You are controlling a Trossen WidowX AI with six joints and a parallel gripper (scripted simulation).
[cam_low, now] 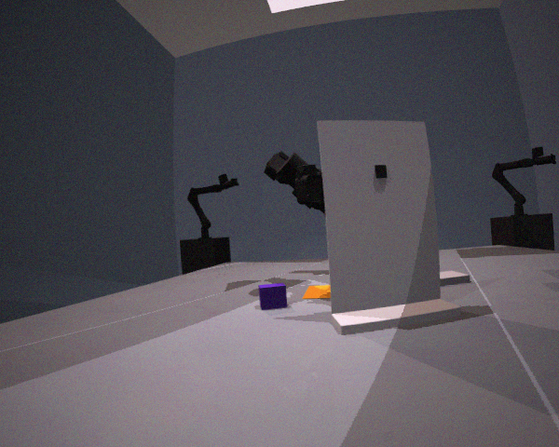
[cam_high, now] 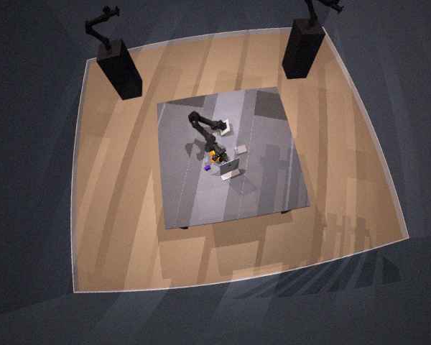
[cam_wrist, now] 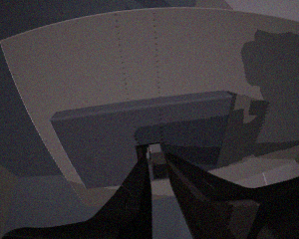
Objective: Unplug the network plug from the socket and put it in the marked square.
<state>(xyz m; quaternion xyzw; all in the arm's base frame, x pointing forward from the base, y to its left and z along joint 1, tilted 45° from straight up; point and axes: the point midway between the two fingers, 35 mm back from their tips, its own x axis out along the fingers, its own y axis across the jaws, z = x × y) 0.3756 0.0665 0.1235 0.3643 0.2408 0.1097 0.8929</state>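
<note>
Right now my gripper tip is 30 mm short of the upright panel and 70 mm above it. Also, from my gripper tip: flat pale tile: 180 mm behind, 140 mm to the left, 190 mm below; then purple cube: 50 mm behind, 180 mm to the right, 180 mm below.
</note>
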